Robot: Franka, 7 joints.
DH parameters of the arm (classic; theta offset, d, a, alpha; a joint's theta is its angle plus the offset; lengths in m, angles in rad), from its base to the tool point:
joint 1: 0 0.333 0 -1.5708
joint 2: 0 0 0 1.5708
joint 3: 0 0.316 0.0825 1.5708
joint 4: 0 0 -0.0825 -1.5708
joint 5: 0 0.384 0 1.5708
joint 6: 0 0 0.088 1.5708
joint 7: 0 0.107 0 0
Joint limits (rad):
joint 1: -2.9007..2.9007
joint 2: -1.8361..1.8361
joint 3: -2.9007..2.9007
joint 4: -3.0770..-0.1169
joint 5: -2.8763..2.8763
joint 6: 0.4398..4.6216
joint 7: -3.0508..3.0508
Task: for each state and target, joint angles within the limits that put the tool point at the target. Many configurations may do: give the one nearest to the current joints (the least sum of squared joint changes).
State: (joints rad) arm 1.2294 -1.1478 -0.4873 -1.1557 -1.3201 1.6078 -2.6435
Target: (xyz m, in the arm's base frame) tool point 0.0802 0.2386 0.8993
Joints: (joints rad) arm 1.4994 -0.7283 0.0598 -1.7688 -1.1400 1.5829 -2.6435
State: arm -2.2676 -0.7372 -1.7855 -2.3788 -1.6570 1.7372 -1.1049
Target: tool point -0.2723 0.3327 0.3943
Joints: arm -2.6202 -0.9650 -1.1105 -2.5280 -1.5557 1.5669 -1.1049
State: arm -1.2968 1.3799 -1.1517 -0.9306 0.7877 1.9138 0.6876
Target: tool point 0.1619 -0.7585 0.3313
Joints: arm -0.8598 1.1620 -1.0864 -0.9108 0.7762 1.6869 0.6876
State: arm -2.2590 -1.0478 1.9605 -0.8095 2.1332 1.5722 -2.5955
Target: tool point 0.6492 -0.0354 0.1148
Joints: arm -2.4637 -1.2934 2.0280 -1.6350 1.8733 1.3955 -2.5955
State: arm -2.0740 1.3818 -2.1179 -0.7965 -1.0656 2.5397 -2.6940
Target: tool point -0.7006 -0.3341 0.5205
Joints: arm -2.0072 1.5903 -1.9683 -1.1796 -1.0758 2.5149 -2.6940
